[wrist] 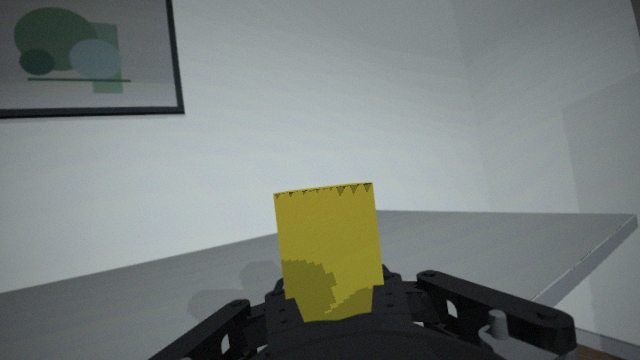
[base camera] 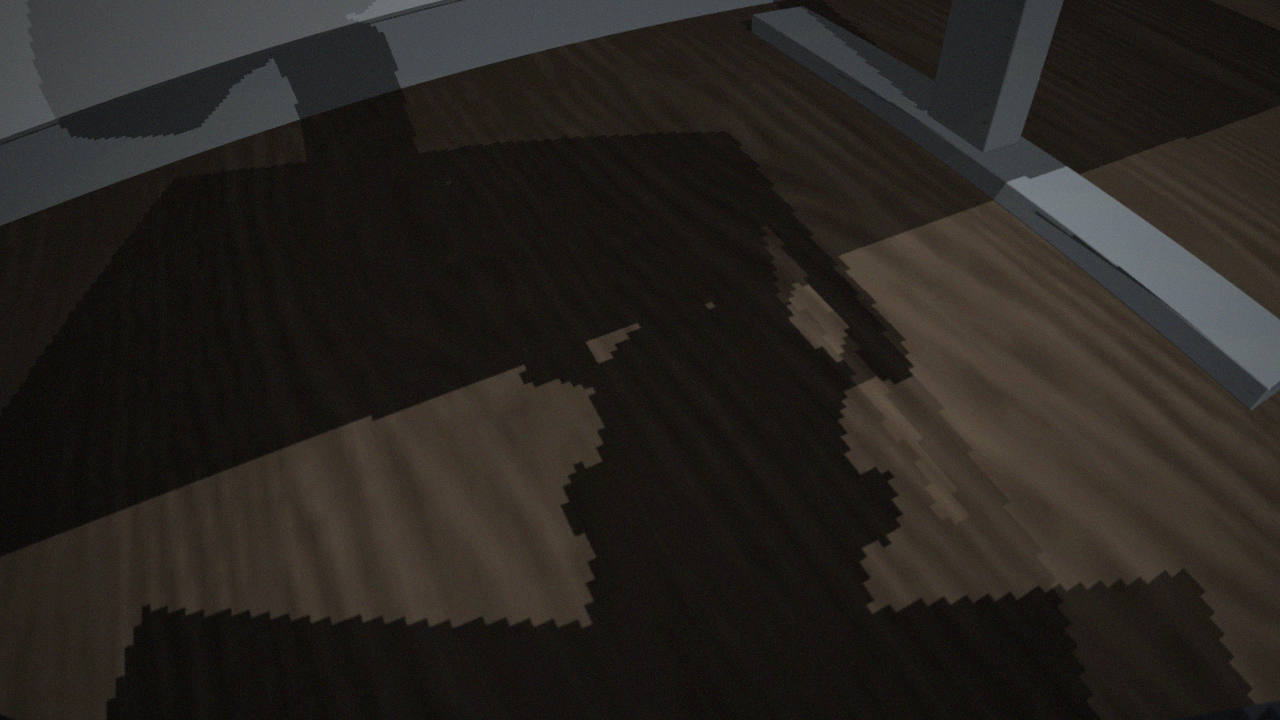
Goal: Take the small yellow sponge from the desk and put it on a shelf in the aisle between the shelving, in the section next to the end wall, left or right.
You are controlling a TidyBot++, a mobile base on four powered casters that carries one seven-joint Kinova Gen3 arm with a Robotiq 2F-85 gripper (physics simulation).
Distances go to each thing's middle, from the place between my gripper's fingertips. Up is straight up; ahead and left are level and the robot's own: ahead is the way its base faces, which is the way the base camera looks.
Scene:
Right now my hand is 2 cm past the small yellow sponge [wrist: 328,236] and 1 cm below it. From my hand the other things lie so: framed picture [wrist: 65,65] 57 cm ahead, 64 cm to the left, 61 cm above.

